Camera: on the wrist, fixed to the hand. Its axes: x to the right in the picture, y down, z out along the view.
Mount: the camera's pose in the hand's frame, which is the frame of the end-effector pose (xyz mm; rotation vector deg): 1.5 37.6 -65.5 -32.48 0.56 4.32
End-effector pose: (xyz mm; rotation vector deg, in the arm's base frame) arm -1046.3 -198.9 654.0 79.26 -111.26 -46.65
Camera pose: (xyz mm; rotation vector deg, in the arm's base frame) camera -1018.0 -199.0 724.0 55.15 -89.89 -68.76
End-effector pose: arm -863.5 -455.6 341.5 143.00 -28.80 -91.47
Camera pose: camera -811.6 -495.5 379.2 116.43 -6.39 -82.71
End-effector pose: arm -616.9 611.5 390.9 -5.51 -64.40 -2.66
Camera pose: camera -554.2 642.3 362.2 -36.81 -61.31 -17.05
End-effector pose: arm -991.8 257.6 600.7 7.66 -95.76 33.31
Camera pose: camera -948.9 319.6 595.8 -19.65 -101.70 8.35
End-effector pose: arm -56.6 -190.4 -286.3 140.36 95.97 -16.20
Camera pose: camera -16.7 -187.0 -222.2 118.95 80.90 11.04
